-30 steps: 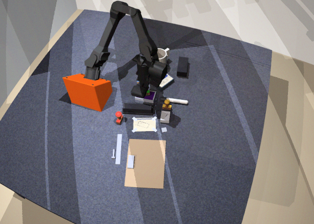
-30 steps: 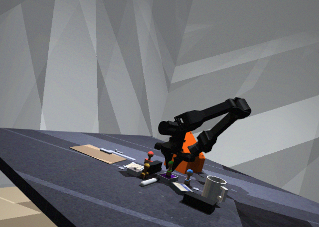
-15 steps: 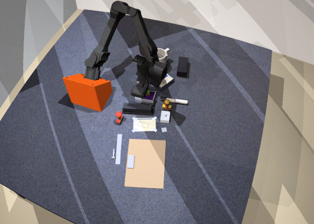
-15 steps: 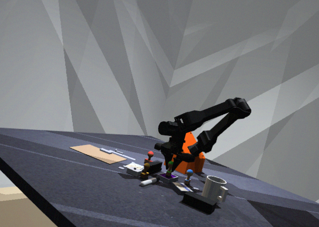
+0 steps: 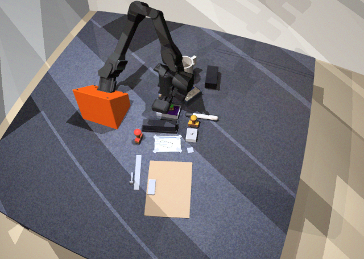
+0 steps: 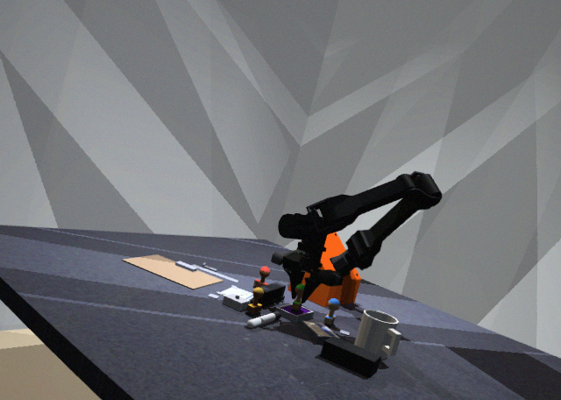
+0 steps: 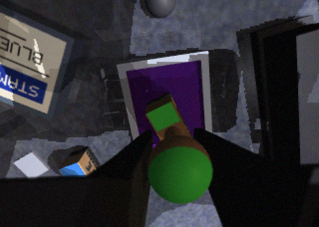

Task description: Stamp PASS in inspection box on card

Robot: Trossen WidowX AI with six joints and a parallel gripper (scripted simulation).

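Right now the green-knobbed stamp is right at my gripper tip. From my gripper tip the other things lie so: black box 2 cm behind, 9 cm to the right, 2 cm below; then purple ink pad 3 cm below; then blue-knobbed stamp 4 cm behind, 8 cm to the left, 2 cm below.
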